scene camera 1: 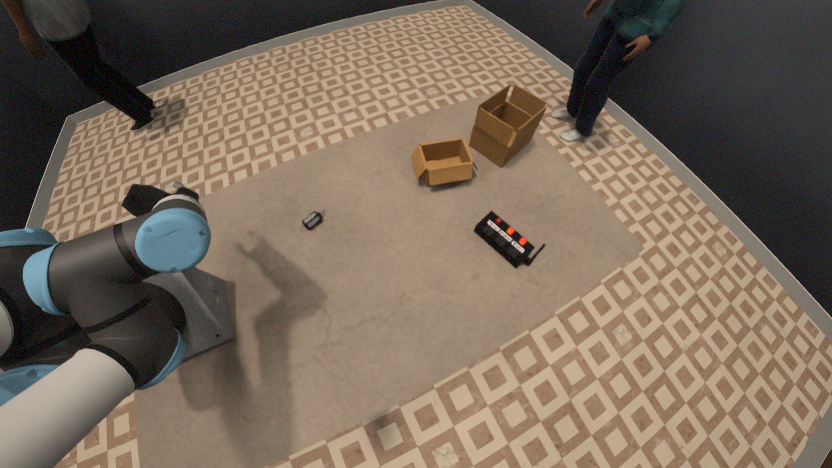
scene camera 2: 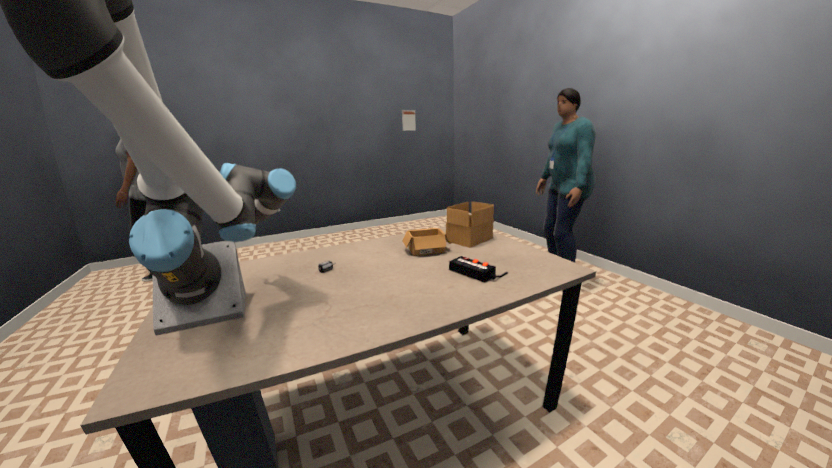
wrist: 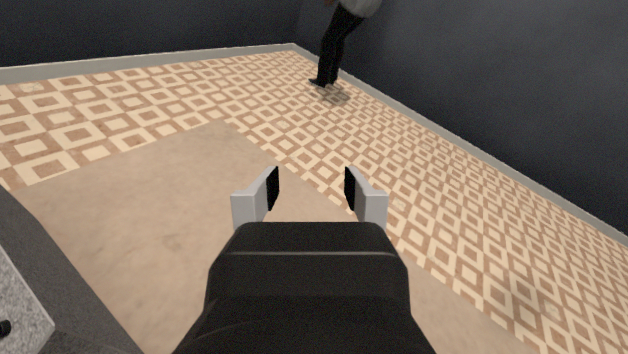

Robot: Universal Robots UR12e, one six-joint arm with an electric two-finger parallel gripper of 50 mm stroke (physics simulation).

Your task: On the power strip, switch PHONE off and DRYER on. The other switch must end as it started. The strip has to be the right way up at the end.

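Frame: origin at the arm's base, x ahead, y left, z up, level; metres.
Seen in the pictures: gripper, fingertip midpoint: (wrist: 311, 179); arm's base, origin of the base link: (scene camera 2: 190, 276).
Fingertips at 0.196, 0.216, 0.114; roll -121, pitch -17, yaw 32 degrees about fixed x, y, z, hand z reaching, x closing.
Pixels of each thing's top centre, then the offset from my fingertips to it, as dx, dy, dz. "spot": a spot on its surface instead. Level surfaces: height alone.
- black power strip, surface spot: (scene camera 1: 503, 239) spot: +0.741, -0.437, -0.201
- upper left end, surface spot: (scene camera 1: 498, 221) spot: +0.761, -0.383, -0.196
- middle switch, surface spot: (scene camera 1: 510, 231) spot: +0.773, -0.427, -0.197
- lower right switch, surface spot: (scene camera 1: 522, 240) spot: +0.786, -0.468, -0.196
- small open carton, middle of its top: (scene camera 1: 444, 151) (scene camera 2: 425, 231) +0.738, -0.106, -0.152
- taller open carton, middle of its top: (scene camera 1: 514, 104) (scene camera 2: 470, 206) +1.007, -0.097, -0.066
- small dark grey object, middle of its top: (scene camera 1: 312, 215) (scene camera 2: 327, 262) +0.278, -0.090, -0.208
- table, its level: dz -0.242
A black power strip (scene camera 1: 503, 239) (scene camera 2: 472, 268) lies on the table at the right in both scene views, with three red rocker switches facing up and a short cord at its near right end. In scene camera 1 the switch at the upper left end (scene camera 1: 498, 221) looks dark red, while the middle switch (scene camera 1: 510, 231) and the lower right switch (scene camera 1: 522, 240) look bright orange-red. White labels sit beside the switches, too small to read. My gripper (wrist: 311, 179) is open and empty, high over the table's far left edge, far from the strip. The strip does not show in the wrist view.
A small open carton (scene camera 1: 446, 162) (scene camera 2: 426, 242) and a taller open carton (scene camera 1: 506, 125) (scene camera 2: 470, 224) stand behind the strip. A small dark grey object (scene camera 1: 312, 220) (scene camera 2: 325, 266) lies left of them on the table (scene camera 1: 378, 279) (scene camera 2: 349, 314) (wrist: 150, 210). Two people stand beyond the table.
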